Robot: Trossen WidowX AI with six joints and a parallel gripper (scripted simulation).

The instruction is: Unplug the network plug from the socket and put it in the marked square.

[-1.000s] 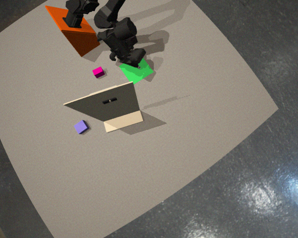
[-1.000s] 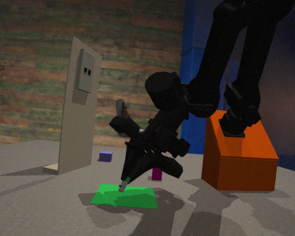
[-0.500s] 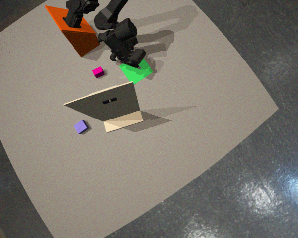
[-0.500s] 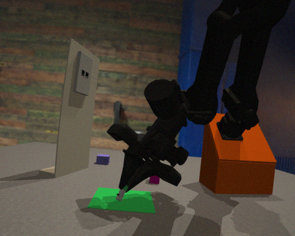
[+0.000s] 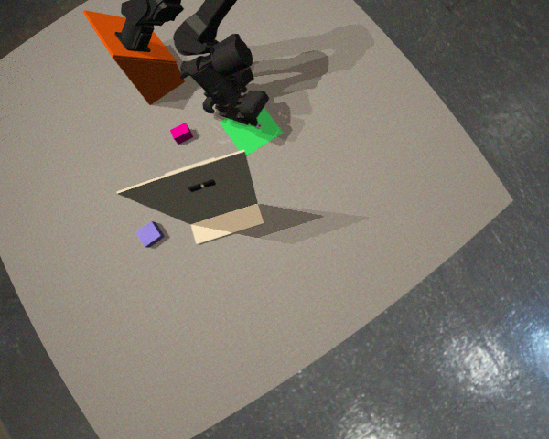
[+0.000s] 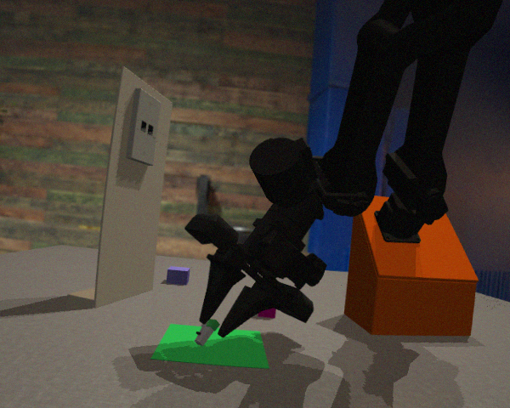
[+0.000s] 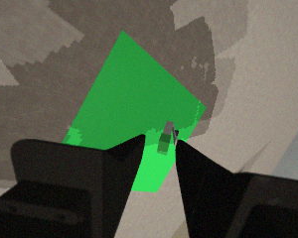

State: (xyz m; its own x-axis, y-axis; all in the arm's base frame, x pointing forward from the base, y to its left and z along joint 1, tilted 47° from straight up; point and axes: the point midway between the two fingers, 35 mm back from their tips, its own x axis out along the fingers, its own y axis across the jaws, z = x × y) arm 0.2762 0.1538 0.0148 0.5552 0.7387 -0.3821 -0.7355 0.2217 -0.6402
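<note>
Now: the green network plug 10 mm ahead of my gripper tip and 10 mm to the left of it. From my gripper tip the other things lie so: upright panel 150 mm ahead, 190 mm to the right, 150 mm above; green marked square 20 mm below.
</note>
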